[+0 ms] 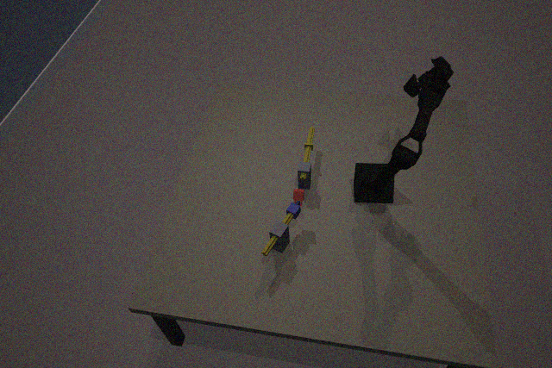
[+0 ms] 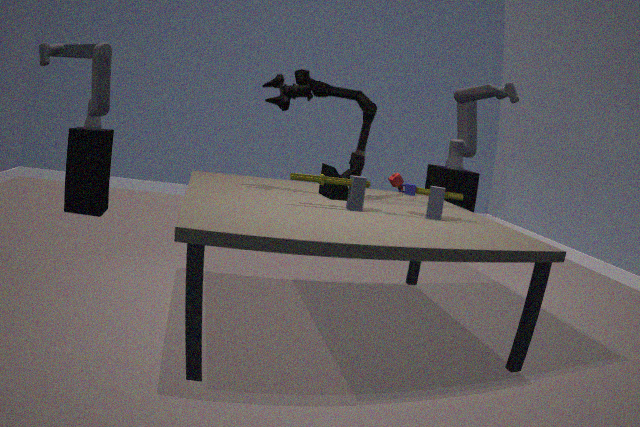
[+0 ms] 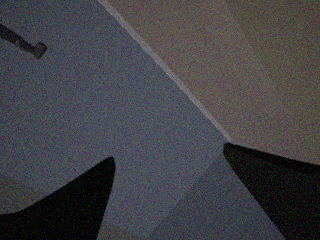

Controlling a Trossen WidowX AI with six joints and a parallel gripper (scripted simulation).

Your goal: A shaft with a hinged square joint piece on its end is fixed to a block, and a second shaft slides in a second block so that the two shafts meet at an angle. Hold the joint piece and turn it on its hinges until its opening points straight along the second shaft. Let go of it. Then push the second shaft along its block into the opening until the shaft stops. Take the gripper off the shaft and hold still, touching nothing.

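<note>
Now: gripper tip 49 cm to the right of the red square joint piece, 45 cm short of it and 29 cm above it.
</note>
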